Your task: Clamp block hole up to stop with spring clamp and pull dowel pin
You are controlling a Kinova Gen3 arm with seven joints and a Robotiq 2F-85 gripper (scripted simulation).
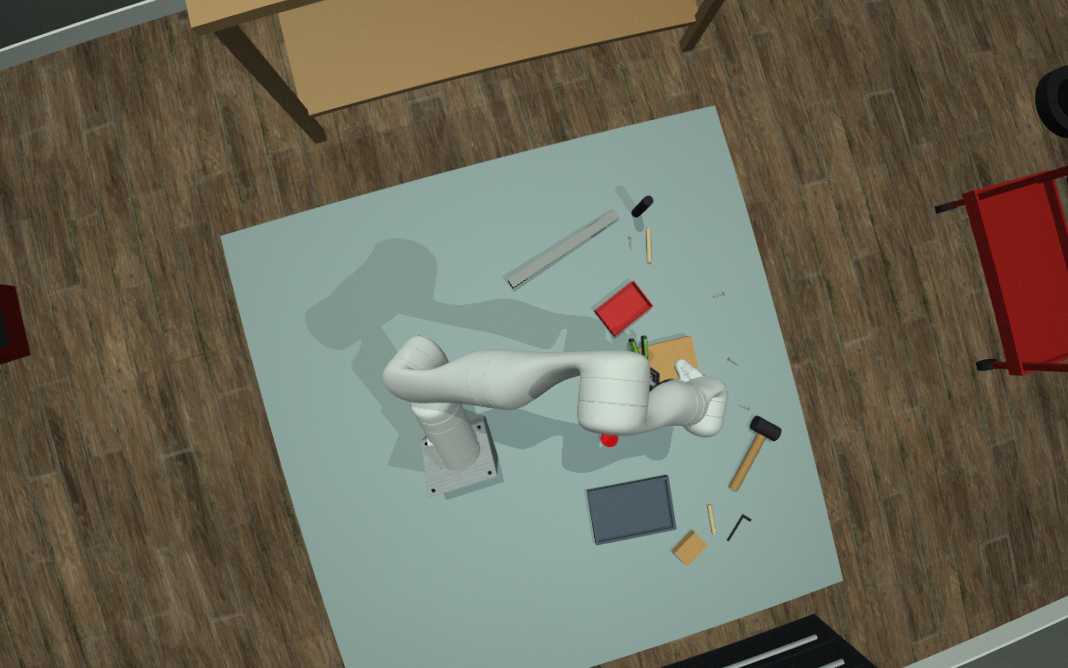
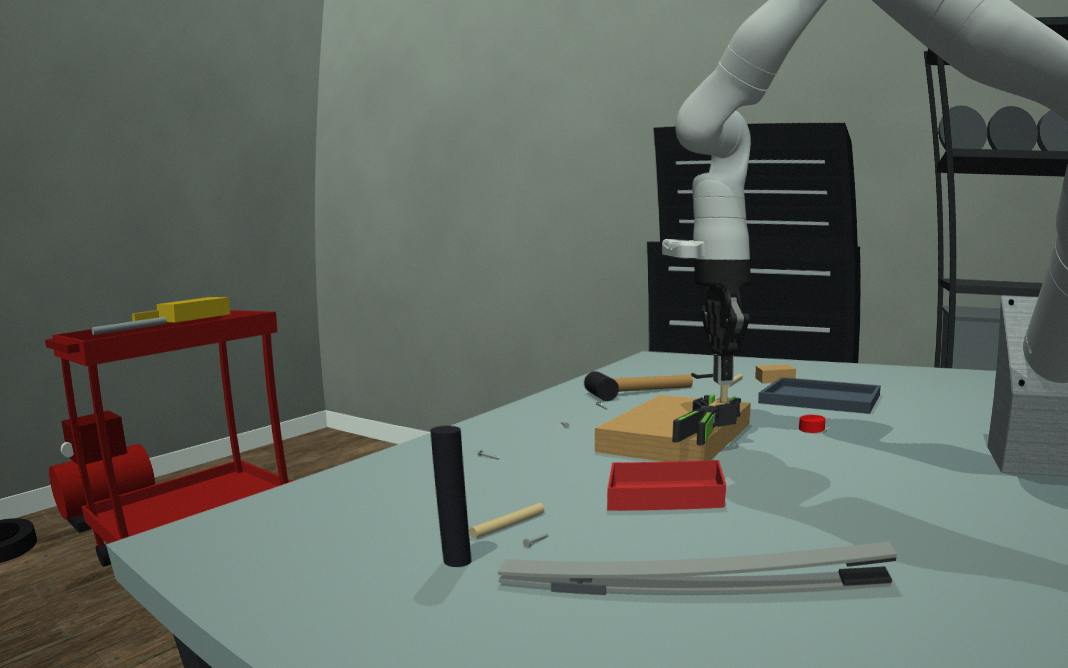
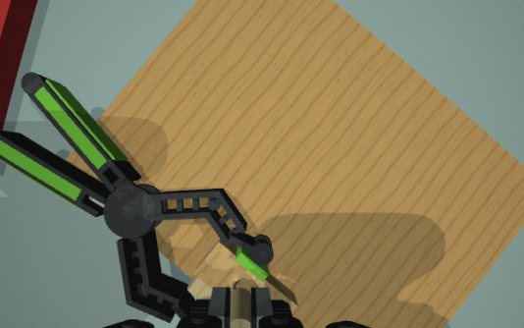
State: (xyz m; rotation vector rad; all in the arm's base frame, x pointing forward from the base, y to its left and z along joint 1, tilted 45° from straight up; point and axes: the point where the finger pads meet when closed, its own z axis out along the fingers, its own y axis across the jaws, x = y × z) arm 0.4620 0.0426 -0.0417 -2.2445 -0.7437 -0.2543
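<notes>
Right now my hand is 2 cm above the dowel pin. Round my hand: red puck 12 cm behind, 9 cm to the right, 9 cm below; small wooden block 6 cm below; wooden bench board 6 cm ahead, 7 cm below.
</notes>
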